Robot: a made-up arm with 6 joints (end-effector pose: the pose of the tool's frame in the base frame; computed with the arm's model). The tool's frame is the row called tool. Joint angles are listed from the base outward.
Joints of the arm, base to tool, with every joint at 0 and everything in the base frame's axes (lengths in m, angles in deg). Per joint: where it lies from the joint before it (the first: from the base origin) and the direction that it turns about. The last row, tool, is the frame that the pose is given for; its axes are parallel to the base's.
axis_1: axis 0 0 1 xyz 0.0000 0.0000 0.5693
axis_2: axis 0 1 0 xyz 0.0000 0.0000 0.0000
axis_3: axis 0 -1 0 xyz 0.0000 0.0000 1.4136
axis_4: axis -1 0 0 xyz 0.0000 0.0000 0.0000
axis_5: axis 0 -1 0 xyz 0.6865 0.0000 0.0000
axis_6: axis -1 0 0 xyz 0.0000 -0.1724 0.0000
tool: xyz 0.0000 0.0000 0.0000
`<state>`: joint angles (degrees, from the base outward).
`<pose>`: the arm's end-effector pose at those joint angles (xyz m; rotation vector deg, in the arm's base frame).
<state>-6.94 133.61 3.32 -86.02 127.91 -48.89</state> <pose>0.4437 -0.0661 -0.8182 -12.40 -24.40 -65.86</pose>
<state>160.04 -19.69 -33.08 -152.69 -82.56 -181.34</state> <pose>-0.2151 -0.0848 1.6643 -90.48 42.42 -144.15</pose>
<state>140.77 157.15 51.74 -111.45 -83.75 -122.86</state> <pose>-0.2039 0.0851 -1.3525 -1.13 57.04 -134.98</pose>
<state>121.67 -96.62 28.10 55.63 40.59 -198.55</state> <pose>1.0868 -1.5763 0.8896 -29.71 -8.45 -95.19</pose>
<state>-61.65 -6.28 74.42 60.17 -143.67 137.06</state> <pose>-0.1663 0.1276 2.6761 -30.89 114.34 -1.85</pose>
